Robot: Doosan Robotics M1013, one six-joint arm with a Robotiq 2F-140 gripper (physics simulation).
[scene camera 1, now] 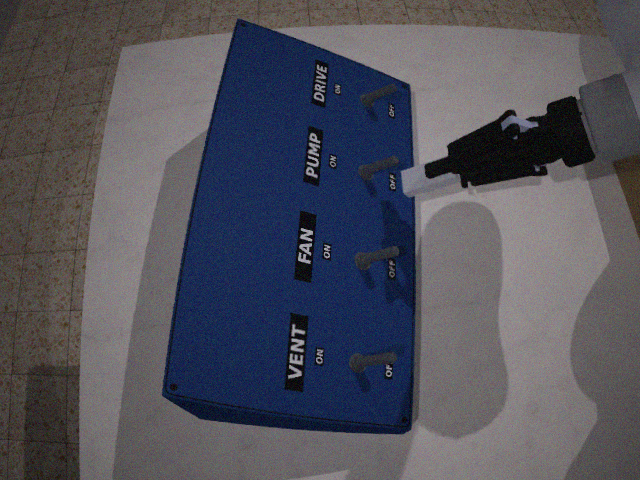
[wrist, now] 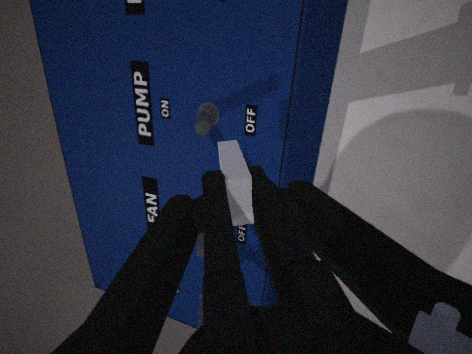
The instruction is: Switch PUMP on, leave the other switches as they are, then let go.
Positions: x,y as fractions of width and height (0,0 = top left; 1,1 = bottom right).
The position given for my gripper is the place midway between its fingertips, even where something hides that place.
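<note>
My gripper (scene camera 1: 0.63,0.38) is visible, also in the wrist view (wrist: 0.48,0.45). A blue switch panel (wrist: 0.27,0.26) is visible as well.
</note>
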